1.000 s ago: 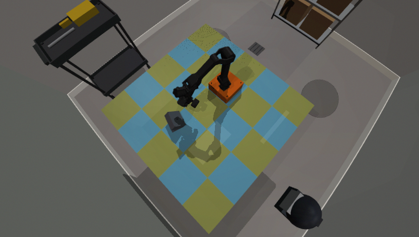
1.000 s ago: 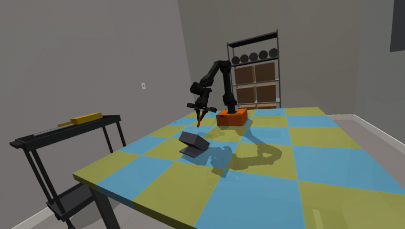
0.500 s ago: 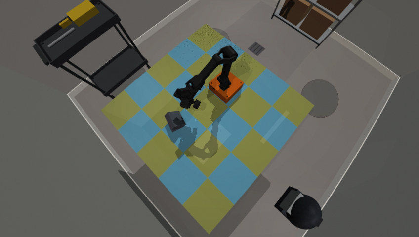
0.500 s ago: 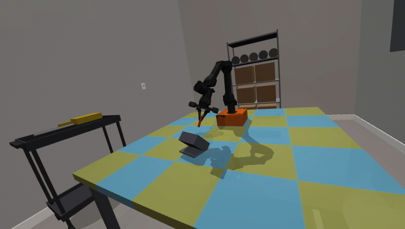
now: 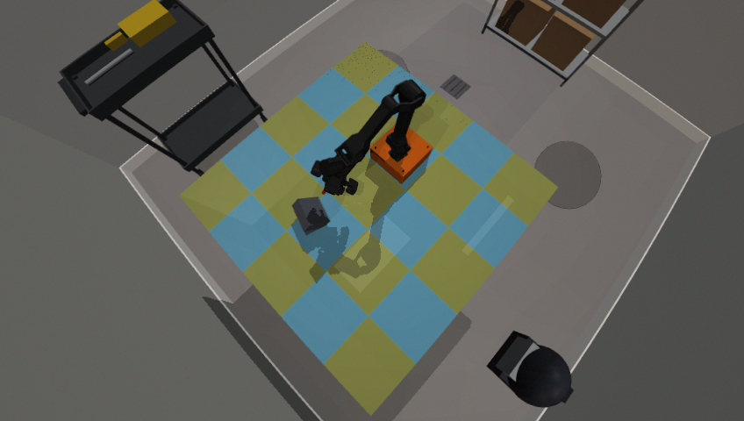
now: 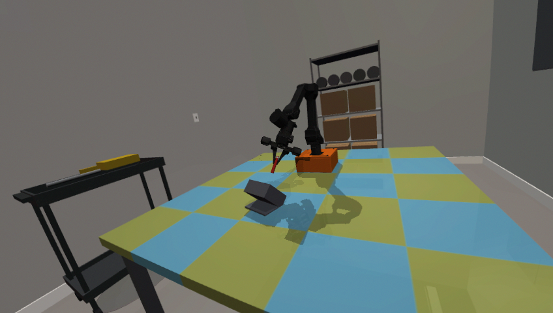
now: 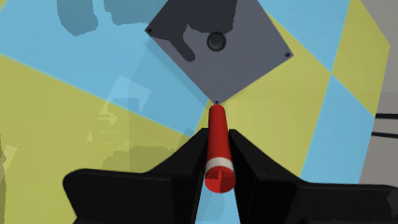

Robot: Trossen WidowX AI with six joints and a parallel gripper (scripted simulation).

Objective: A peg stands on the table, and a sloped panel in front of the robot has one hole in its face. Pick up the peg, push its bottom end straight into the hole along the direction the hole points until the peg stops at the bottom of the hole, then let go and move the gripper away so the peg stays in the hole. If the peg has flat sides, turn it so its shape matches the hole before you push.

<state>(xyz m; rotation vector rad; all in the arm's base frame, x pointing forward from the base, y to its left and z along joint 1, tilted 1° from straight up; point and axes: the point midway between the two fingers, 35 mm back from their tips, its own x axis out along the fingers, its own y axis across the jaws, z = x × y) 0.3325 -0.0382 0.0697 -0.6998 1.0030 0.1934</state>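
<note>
Now: the dark sloped panel 120 mm ahead of my gripper tip, 90 mm below it and 10 mm to the left of it. The rest, counted from my gripper tip: red round peg 10 mm behind, 10 mm above.
</note>
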